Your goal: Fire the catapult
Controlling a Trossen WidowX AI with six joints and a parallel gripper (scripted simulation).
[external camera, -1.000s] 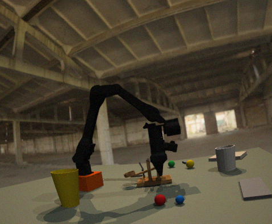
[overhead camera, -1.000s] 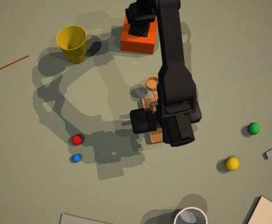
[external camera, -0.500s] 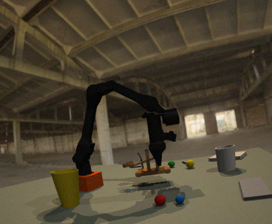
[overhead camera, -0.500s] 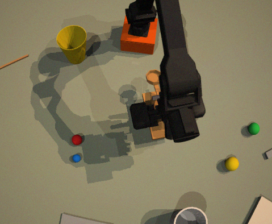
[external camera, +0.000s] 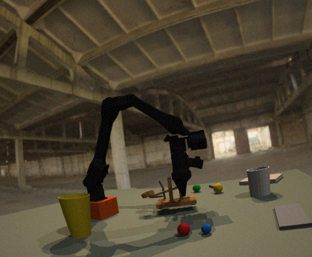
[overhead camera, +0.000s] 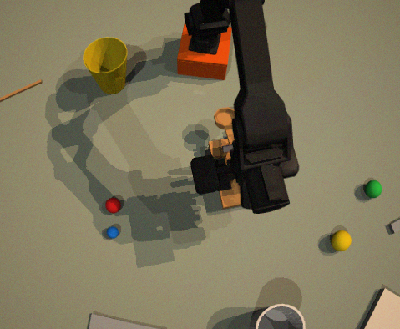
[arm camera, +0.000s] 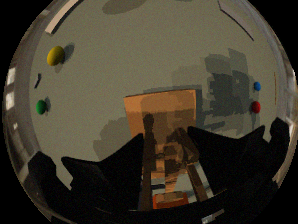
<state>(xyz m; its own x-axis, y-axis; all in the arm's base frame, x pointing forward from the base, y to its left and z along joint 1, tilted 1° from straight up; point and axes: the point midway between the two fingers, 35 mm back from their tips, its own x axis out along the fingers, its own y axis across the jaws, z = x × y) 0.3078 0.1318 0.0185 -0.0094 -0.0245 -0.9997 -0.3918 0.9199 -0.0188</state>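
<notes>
Right now my gripper tip is 9 cm short of the red ball, 24 cm to the left of it and 4 cm above it. The rest, counted from my gripper tip: yellow ball: 7 cm ahead, 24 cm to the left, 3 cm below; wooden catapult: 6 cm behind, 2 cm to the right, 2 cm above; blue ball: 15 cm ahead, 23 cm to the right, 4 cm below.
</notes>
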